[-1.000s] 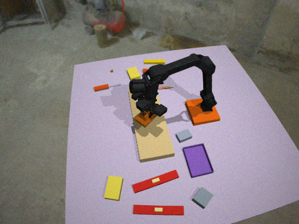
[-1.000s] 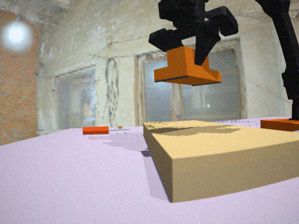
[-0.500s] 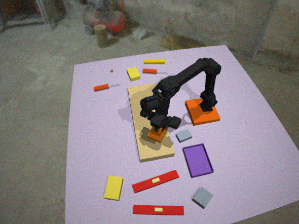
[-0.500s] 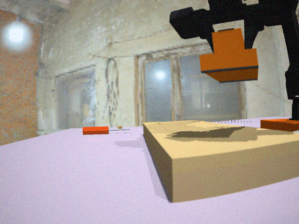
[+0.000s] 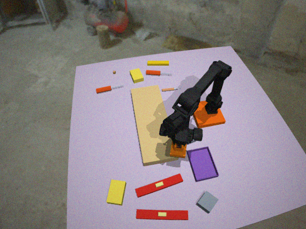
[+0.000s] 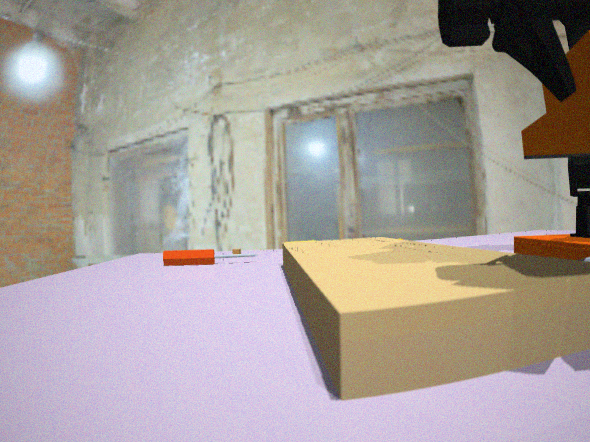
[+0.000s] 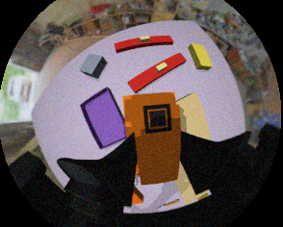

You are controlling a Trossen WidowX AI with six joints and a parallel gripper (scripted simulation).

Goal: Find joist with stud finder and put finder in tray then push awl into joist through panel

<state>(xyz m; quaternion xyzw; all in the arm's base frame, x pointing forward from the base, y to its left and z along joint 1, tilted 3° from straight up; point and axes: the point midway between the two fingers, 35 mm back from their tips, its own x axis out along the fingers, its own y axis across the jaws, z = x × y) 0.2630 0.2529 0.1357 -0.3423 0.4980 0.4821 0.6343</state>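
The purple tray is 12 cm below my gripper tip, 12 cm behind it and 6 cm to the left of it. The rest, counted from my gripper tip: grey block 25 cm to the left, 12 cm below, 9 cm behind; then orange stud finder 2 cm above, 1 cm to the left; then dark square indicator 4 cm above, 2 cm to the left, 1 cm ahead.
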